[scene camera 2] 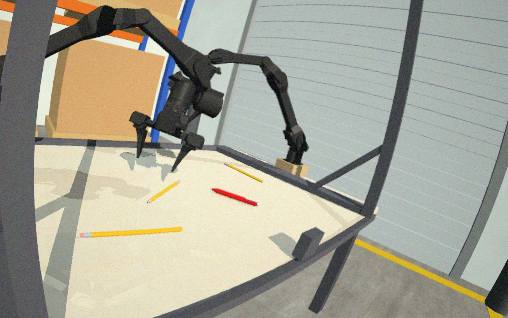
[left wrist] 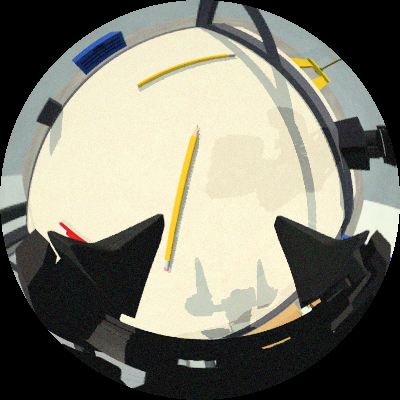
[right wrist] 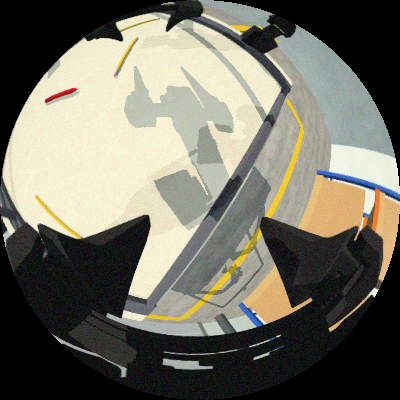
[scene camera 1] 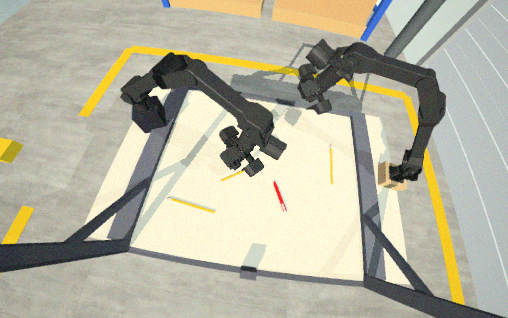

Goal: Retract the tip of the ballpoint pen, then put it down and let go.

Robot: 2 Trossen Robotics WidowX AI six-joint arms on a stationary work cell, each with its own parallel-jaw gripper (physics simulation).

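Frame: origin at the left arm's base, x right, y ahead, z up, level; metres.
Where they show: left gripper, fingertip midpoint: (scene camera 2: 154, 165) (left wrist: 222, 220); right gripper, fingertip midpoint: (right wrist: 207, 222) (scene camera 1: 302, 99); left arm's base, origin of the base link: (scene camera 1: 144, 106); right arm's base, origin of the base link: (scene camera 2: 293, 162) (scene camera 1: 396, 174).
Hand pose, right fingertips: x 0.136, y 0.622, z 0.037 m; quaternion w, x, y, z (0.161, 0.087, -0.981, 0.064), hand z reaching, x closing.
Each offset is from my right fingertips to the top centre of the thing.
The red ballpoint pen {dx +0.330, dy -0.188, dz -0.128 m} (scene camera 1: 280, 196) (scene camera 2: 235, 197) (right wrist: 61, 95) lies flat on the table. A pale detail shows at one end, but whether the tip is out is too small to tell. In the left wrist view part of the pen (left wrist: 75, 233) shows behind a finger. My left gripper (scene camera 1: 242, 152) (scene camera 2: 156, 164) (left wrist: 222, 220) (right wrist: 143, 34) is open and empty above the table, up and left of the pen in scene camera 1. My right gripper (scene camera 1: 314, 89) (right wrist: 207, 222) is open and empty above the table's back edge; in scene camera 2 the left arm hides it.
Three yellow pencils lie on the table: one pencil {dx +0.272, dy -0.520, dz -0.136 m} (scene camera 1: 191, 205) (scene camera 2: 132, 232) (left wrist: 182, 70) at the left, a second {dx +0.195, dy -0.311, dz -0.135 m} (scene camera 1: 232, 176) (scene camera 2: 163, 192) (left wrist: 181, 195) by the left gripper, a third {dx +0.257, dy +0.085, dz -0.136 m} (scene camera 1: 331, 164) (scene camera 2: 243, 172) (right wrist: 59, 217) at the right. A dark frame (scene camera 1: 248, 270) edges the table.
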